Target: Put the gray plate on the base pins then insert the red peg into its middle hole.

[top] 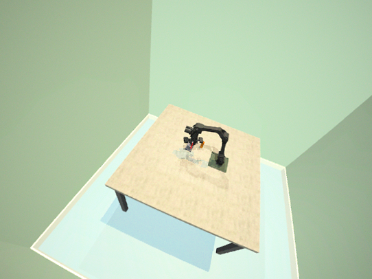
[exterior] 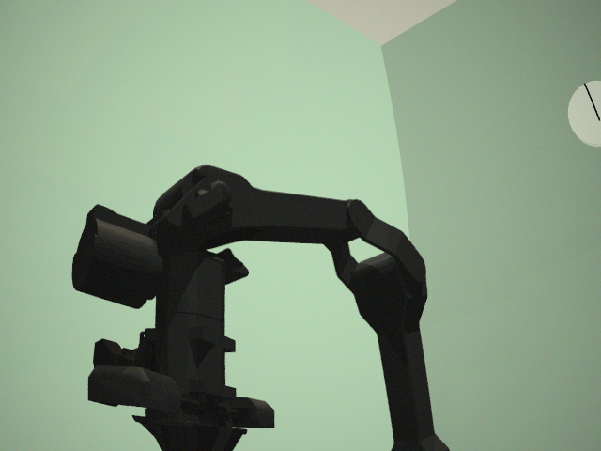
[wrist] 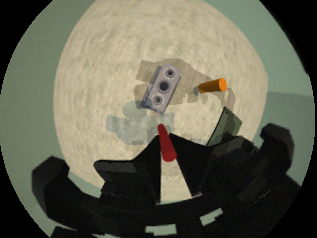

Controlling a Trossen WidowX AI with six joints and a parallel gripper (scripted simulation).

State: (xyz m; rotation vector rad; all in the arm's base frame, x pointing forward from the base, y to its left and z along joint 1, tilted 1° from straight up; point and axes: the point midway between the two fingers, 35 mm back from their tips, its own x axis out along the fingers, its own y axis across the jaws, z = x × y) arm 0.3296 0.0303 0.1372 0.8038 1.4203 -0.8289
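Right now the gray plate is 2 cm ahead of my gripper tip, 7 cm to the right of it and 7 cm below it. Round my gripper tip: red peg right at my gripper tip; then orange cylinder 9 cm behind, 14 cm to the right, 7 cm below.
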